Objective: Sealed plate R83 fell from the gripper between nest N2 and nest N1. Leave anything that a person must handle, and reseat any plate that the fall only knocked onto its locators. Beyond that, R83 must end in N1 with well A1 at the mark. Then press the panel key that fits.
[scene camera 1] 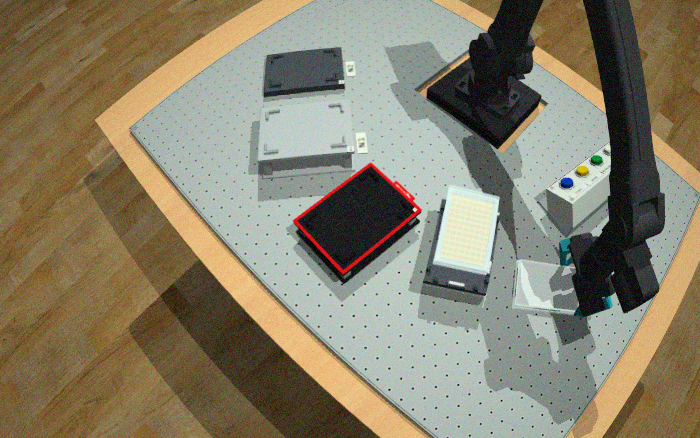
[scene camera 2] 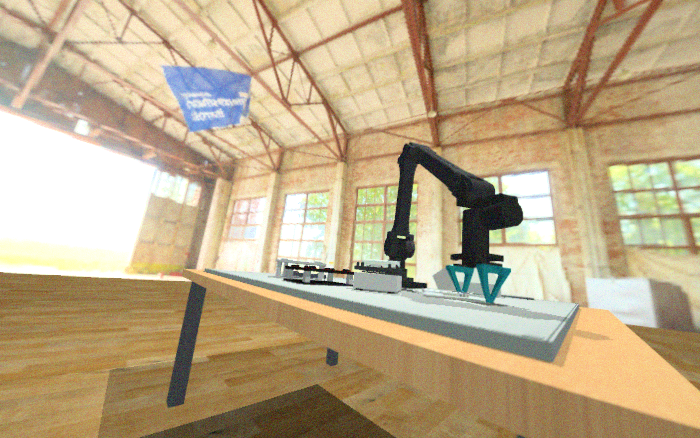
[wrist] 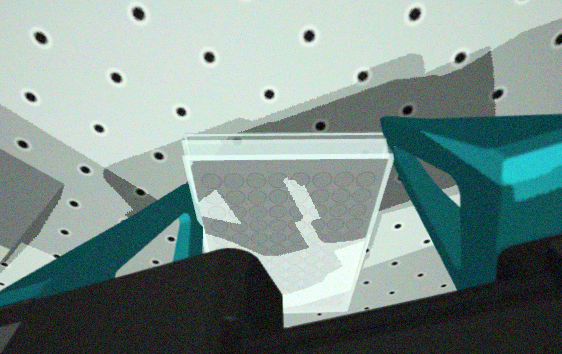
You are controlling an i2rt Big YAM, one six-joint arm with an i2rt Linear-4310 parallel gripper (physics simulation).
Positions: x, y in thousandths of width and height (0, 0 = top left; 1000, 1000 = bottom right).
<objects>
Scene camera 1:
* gripper: 815, 663
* clear well plate: 775, 656, gripped by the gripper
</objects>
